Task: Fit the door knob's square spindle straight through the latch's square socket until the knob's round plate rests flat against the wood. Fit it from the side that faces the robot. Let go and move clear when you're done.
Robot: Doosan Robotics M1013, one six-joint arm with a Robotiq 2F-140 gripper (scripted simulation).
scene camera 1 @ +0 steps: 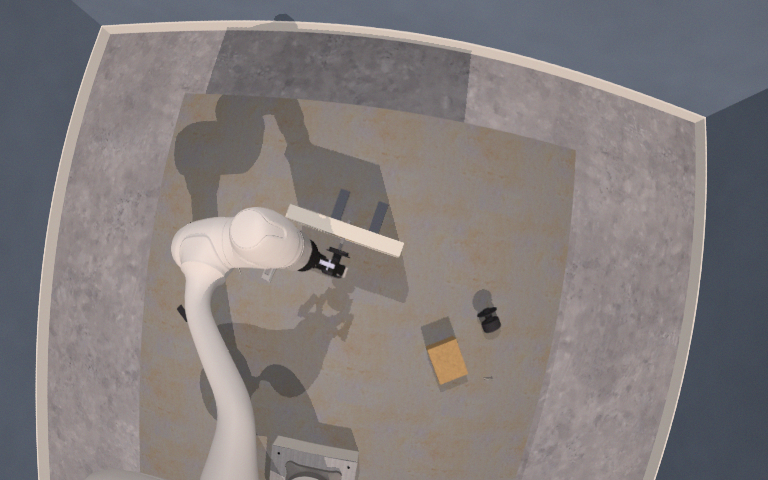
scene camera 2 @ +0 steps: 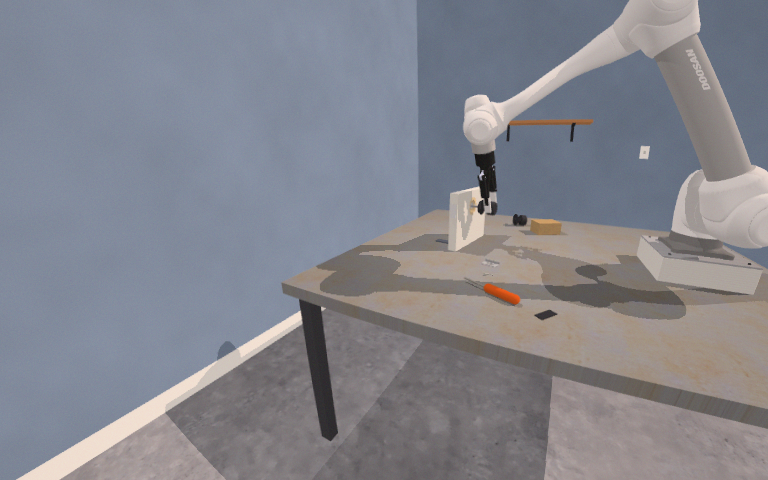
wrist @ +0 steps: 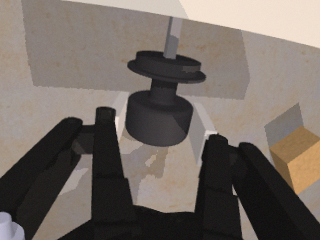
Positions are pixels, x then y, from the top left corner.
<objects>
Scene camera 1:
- orange wood block: 445, 355
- wood panel: 371, 240
</objects>
